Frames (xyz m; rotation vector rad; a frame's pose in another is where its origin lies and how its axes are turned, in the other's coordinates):
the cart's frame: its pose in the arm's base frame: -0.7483 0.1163 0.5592 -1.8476 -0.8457 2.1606
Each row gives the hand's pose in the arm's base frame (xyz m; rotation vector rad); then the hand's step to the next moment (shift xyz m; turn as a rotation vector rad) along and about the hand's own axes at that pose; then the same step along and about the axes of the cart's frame.
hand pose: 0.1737 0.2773 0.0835 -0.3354 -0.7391 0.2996
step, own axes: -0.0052 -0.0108 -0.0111 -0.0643 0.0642 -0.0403
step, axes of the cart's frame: -0.0024 0.0161 -0.0016 0.0966 0.0207 0.0109
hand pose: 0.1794 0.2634 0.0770 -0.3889 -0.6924 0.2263
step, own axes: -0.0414 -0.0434 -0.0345 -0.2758 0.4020 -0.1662
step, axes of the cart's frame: -0.0034 0.0656 0.0217 0.5144 0.0153 0.0214
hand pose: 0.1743 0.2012 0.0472 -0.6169 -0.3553 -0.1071
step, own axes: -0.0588 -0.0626 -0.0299 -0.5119 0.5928 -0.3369
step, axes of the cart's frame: -0.0123 0.0482 0.0761 0.8389 0.1070 0.1083
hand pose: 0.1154 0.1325 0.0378 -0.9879 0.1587 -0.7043
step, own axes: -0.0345 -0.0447 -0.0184 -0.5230 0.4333 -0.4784
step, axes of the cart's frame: -0.0084 -0.0163 0.0565 0.7574 0.1728 0.2944
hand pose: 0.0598 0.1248 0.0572 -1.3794 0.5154 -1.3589
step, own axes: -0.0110 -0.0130 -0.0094 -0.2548 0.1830 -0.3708
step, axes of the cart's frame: 0.0046 -0.0143 0.0124 0.3836 0.0933 0.2829
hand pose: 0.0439 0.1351 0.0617 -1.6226 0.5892 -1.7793
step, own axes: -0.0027 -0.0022 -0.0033 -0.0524 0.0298 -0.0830
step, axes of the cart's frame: 0.0029 -0.0030 0.0024 0.0789 0.0111 0.0646
